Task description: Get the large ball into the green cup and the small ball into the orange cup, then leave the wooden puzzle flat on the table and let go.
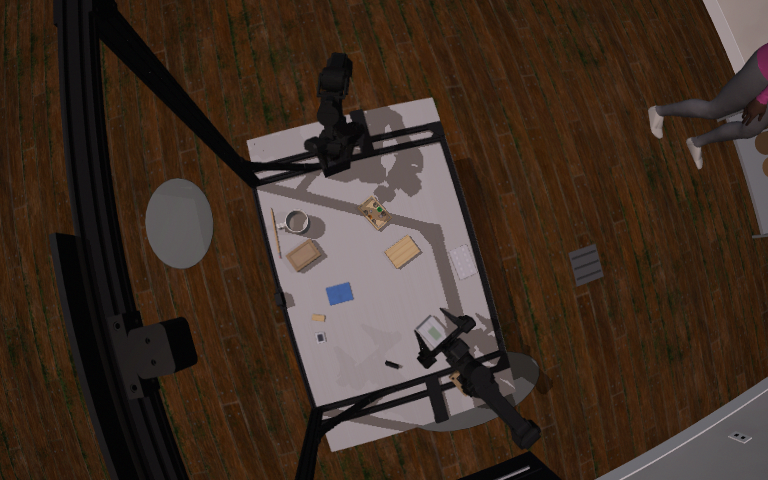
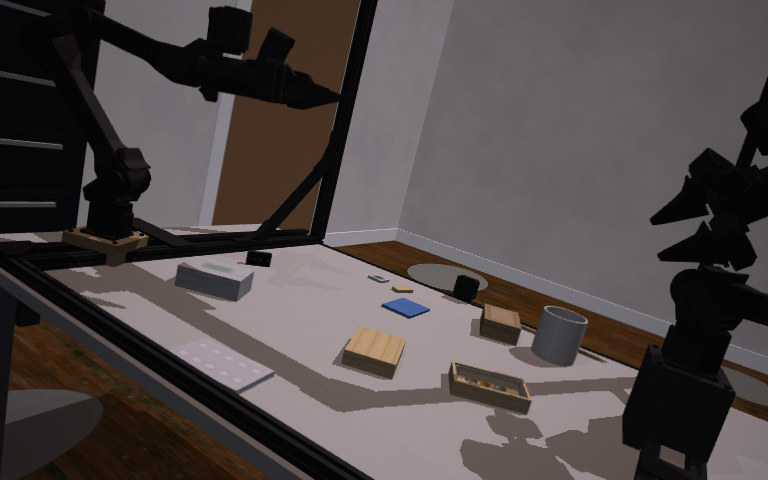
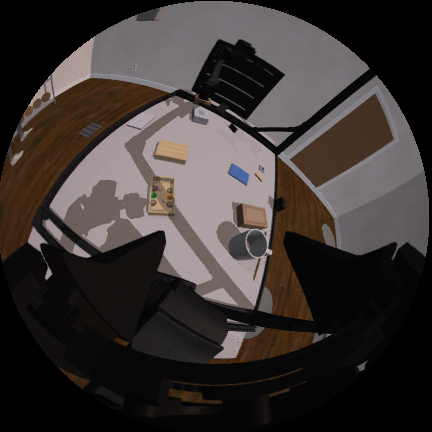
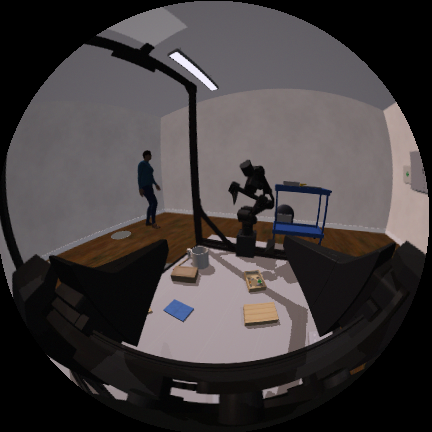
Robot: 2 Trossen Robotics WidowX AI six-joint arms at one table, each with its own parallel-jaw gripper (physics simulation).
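Frame: origin at the left arm's base, x right, y down, z ahead, level; centimetres.
Where they show: left gripper, fingertip midpoint: (image 1: 338,162) (image 2: 654,239) (image 3: 226,237) (image 4: 243,208); right gripper, fingertip midpoint: (image 1: 427,319) (image 2: 335,95) (image 3: 245,61) (image 4: 226,243); left arm's base, origin of the base link: (image 1: 332,150) (image 2: 688,366) (image 3: 161,304) (image 4: 246,232); right arm's base, origin of the base link: (image 2: 107,233) (image 3: 202,97).
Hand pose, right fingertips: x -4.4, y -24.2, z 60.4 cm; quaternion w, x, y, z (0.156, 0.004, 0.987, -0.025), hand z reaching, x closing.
Note:
Things, the pixels of their top centre, and the offset from my right fingertips. "pt": a spot on its surface instead.
- wooden puzzle, middle of its top: (image 2: 490,379) (image 3: 161,192) (image 1: 375,212) (image 4: 254,278) dy +34.1, dx -2.5, dz -36.3 cm
- green cup, surface spot: (image 3: 153,195) (image 1: 378,206) pt dy +34.4, dx -4.3, dz -37.8 cm
- orange cup, surface spot: (image 3: 170,197) (image 1: 368,214) pt dy +34.4, dx +0.1, dz -36.5 cm
- slatted wooden block, middle of its top: (image 2: 377,344) (image 4: 260,311) (image 3: 172,148) (image 1: 402,251) dy +34.0, dx -6.4, dz -19.6 cm
- grey mug, surface spot: (image 2: 559,335) pt dy +30.8, dx +20.3, dz -42.9 cm
- brown box, middle of its top: (image 2: 502,315) (image 3: 255,215) (image 1: 303,255) (image 4: 183,270) dy +32.8, dx +27.0, dz -31.5 cm
- blue pad, middle of its top: (image 2: 406,306) (image 1: 339,293) (image 4: 177,308) (image 3: 239,173) dy +35.8, dx +20.3, dz -14.1 cm
- white box, middle of its top: (image 2: 217,268) (image 1: 434,333) (image 3: 200,112) dy +32.7, dx -5.7, dz +12.3 cm
The wooden puzzle (image 1: 373,213) (image 2: 490,387) (image 3: 161,195) (image 4: 255,281) is a shallow open tray lying flat on the table. The green cup (image 1: 379,209) (image 3: 153,195) (image 4: 259,281) and the orange cup (image 1: 369,216) (image 3: 170,197) are at opposite long sides inside it. Small greyish round spots show between and around them; which are the large and small balls is too small to tell. My left gripper (image 2: 655,238) (image 3: 226,237) is open and empty, raised above the table near its base, apart from the puzzle. My right gripper (image 1: 429,320) (image 2: 339,97) (image 4: 226,243) is open and empty, high up, far from the puzzle.
A slatted wooden block (image 1: 402,251) (image 2: 374,350) lies near the puzzle. A grey mug (image 1: 296,221) (image 2: 559,335), a brown box (image 1: 304,255) (image 2: 500,323) and a blue pad (image 1: 339,293) (image 2: 405,307) lie along one side. A white box (image 2: 214,279) stands below the right gripper.

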